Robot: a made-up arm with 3 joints. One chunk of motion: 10 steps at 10 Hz.
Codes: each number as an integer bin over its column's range. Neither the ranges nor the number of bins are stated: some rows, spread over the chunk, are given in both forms.
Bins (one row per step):
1: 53 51 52
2: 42 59 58
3: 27 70 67
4: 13 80 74
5: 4 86 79
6: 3 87 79
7: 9 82 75
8: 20 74 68
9: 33 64 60
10: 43 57 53
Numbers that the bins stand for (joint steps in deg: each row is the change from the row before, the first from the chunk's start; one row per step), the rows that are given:
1: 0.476 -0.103 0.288
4: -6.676 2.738 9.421
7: -7.391 2.934 9.836
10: -1.312 0.485 0.703
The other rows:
2: -1.491 0.681 2.779
3: -4.173 1.759 6.515
5: -8.285 3.326 11.497
6: -8.464 3.424 11.497
8: -5.424 2.151 6.930
9: -3.100 1.171 3.609

